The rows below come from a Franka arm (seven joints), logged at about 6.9 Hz.
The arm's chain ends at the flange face. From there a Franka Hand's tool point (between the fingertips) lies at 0.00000 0.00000 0.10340 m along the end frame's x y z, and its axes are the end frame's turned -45 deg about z.
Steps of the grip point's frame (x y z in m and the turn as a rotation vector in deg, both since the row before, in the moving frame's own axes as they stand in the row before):
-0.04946, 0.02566, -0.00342, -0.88, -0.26, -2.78
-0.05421, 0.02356, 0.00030, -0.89, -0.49, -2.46
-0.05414, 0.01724, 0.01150, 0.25, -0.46, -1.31
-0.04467, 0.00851, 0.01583, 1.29, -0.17, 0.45
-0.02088, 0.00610, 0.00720, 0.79, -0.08, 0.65
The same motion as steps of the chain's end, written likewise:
-0.01766, 0.05168, -0.00341, -0.81, 0.44, -2.78
-0.02222, 0.05324, 0.00032, -0.98, 0.28, -2.46
-0.02519, 0.05019, 0.01150, -0.15, -0.50, -1.31
-0.02371, 0.03904, 0.01586, 0.79, -1.03, 0.45
-0.00935, 0.01999, 0.00721, 0.50, -0.62, 0.65

